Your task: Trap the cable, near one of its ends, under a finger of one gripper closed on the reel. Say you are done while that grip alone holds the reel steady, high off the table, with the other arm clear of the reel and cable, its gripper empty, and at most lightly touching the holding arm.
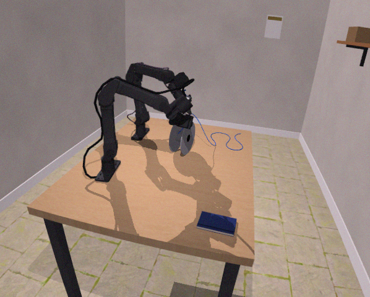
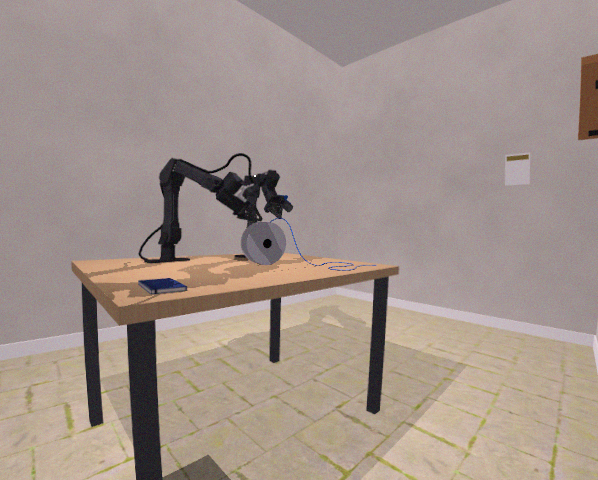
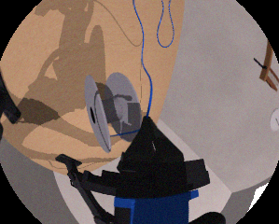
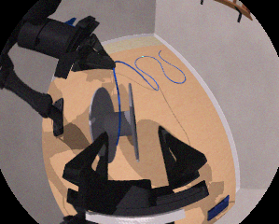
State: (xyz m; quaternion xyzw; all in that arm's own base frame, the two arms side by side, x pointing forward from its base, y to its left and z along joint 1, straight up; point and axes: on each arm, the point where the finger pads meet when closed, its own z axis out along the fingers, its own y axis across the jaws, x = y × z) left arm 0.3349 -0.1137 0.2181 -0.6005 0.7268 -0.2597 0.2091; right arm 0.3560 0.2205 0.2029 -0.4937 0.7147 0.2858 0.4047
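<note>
My left hand is 2 cm past the grey reel, 7 cm to the left of it and 12 cm above it. From my left hand the other things lie so: blue book 22 cm ahead, 64 cm to the right, 21 cm below.
The grey reel lies 11 cm below my right hand, 6 cm to the left of it and 2 cm behind it. The rest, counted from my right hand: blue book (51 cm to the right, 23 cm ahead, 20 cm below).
</note>
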